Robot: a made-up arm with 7 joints. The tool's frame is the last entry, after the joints.
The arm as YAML. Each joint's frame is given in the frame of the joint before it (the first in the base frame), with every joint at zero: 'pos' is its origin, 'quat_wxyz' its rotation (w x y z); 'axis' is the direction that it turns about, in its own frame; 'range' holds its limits. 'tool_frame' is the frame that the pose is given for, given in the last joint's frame.
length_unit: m
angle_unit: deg
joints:
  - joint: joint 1
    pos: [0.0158, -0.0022, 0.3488]
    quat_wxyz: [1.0, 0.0, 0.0, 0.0]
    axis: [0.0, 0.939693, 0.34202]
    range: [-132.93, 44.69]
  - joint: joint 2
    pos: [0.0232, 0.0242, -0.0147]
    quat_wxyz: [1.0, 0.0, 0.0, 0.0]
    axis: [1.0, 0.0, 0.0]
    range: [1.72, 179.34]
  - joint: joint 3
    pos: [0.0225, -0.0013, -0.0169]
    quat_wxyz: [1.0, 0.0, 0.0, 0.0]
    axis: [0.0, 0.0, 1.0]
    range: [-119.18, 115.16]
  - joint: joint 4
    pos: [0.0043, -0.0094, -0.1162]
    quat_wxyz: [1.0, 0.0, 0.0, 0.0]
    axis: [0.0, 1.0, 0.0]
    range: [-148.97, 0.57]
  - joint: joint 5
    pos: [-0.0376, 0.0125, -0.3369]
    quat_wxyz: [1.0, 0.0, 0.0, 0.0]
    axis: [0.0, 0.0, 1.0]
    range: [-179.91, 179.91]
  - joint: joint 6
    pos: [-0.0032, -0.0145, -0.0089]
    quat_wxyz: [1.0, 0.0, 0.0, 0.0]
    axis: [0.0, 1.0, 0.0]
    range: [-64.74, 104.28]
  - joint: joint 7
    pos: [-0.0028, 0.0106, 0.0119]
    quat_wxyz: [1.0, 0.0, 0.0, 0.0]
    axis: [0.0, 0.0, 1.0]
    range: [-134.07, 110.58]
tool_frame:
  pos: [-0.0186, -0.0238, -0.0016]
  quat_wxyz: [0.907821, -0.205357, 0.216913, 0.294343]
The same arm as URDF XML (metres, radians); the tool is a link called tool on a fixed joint. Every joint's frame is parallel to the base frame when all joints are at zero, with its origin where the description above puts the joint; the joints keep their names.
<robot name="arm">
<joint name="tool_joint" type="fixed"><parent link="link7"/><child link="tool"/><origin xyz="-0.0186 -0.0238 -0.0016" rpy="-0.29 0.5407 0.5462"/></joint>
<joint name="joint 7" type="revolute"><parent link="link6"/><child link="link7"/><origin xyz="-0.0028 0.0106 0.0119"/><axis xyz="0 0 1"/><limit lower="-2.34" upper="1.93"/></joint>
<joint name="joint 6" type="revolute"><parent link="link5"/><child link="link6"/><origin xyz="-0.0032 -0.0145 -0.0089"/><axis xyz="0 1 0"/><limit lower="-1.1299" upper="1.82"/></joint>
<joint name="joint 5" type="revolute"><parent link="link4"/><child link="link5"/><origin xyz="-0.0376 0.0125 -0.3369"/><axis xyz="0 0 1"/><limit lower="-3.14" upper="3.14"/></joint>
<joint name="joint 4" type="revolute"><parent link="link3"/><child link="link4"/><origin xyz="0.0043 -0.0094 -0.1162"/><axis xyz="0 1 0"/><limit lower="-2.6" upper="0.0099"/></joint>
<joint name="joint 3" type="revolute"><parent link="link2"/><child link="link3"/><origin xyz="0.0225 -0.0013 -0.0169"/><axis xyz="0 0 1"/><limit lower="-2.0801" upper="2.0099"/></joint>
<joint name="joint 2" type="revolute"><parent link="link1"/><child link="link2"/><origin xyz="0.0232 0.0242 -0.0147"/><axis xyz="1 0 0"/><limit lower="0.03" upper="3.1301"/></joint>
<joint name="joint 1" type="revolute"><parent link="base_link"/><child link="link1"/><origin xyz="0.0158 -0.0022 0.3488"/><axis xyz="0 0.9397 0.342"/><limit lower="-2.3201" upper="0.78"/></joint>
<link name="base_link"/>
<link name="link1"/>
<link name="link2"/>
<link name="link3"/>
<link name="link4"/>
<link name="link5"/>
<link name="link6"/>
<link name="link7"/>
<link name="tool"/>
</robot>

